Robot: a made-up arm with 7 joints.
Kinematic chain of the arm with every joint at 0, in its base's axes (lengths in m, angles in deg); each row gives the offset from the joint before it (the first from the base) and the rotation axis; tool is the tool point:
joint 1: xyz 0 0 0.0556 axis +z
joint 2: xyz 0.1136 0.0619 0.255 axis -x
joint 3: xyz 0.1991 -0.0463 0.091 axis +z
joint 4: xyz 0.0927 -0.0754 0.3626 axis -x
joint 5: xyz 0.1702 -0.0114 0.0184 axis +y
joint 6: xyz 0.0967 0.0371 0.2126 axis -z
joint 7: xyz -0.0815 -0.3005 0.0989 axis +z
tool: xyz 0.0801 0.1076 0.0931
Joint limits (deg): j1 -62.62..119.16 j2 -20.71..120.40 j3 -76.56..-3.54 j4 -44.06..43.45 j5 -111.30..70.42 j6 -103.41..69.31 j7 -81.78..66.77
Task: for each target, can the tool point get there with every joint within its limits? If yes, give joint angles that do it. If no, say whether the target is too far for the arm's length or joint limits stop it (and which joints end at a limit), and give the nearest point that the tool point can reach.
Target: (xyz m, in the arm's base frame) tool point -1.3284 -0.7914 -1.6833
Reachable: no: too far | nearest point -0.9061 -0.0481 -0.3370 | short by 1.595 m
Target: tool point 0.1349 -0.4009 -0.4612
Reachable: no: joint limits stop it (at a limit: joint 1, joint 2, joint 4, joint 5, joint 6, joint 7) | nearest point 0.5118 -0.1410 -0.2365 | short by 0.510 m
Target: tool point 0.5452 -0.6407 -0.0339
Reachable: no: joint limits stop it (at a limit: joint 2, joint 3, joint 5, joint 6, joint 7) | nearest point 0.5655 -0.6645 0.1575 | short by 0.194 m
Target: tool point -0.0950 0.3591 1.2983
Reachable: yes | joints 66.42 56.01 -57.50 -10.95 47.26 28.95 -50.27
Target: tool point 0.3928 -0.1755 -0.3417
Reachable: no: joint limits stop it (at a limit: joint 1, joint 2, joint 4, joint 5, joint 6, joint 7) | nearest point 0.4962 -0.1140 -0.2390 | short by 0.158 m
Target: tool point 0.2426 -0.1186 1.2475
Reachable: yes | joints -5.92 4.43 -51.58 -5.85 -52.21 -87.32 24.28
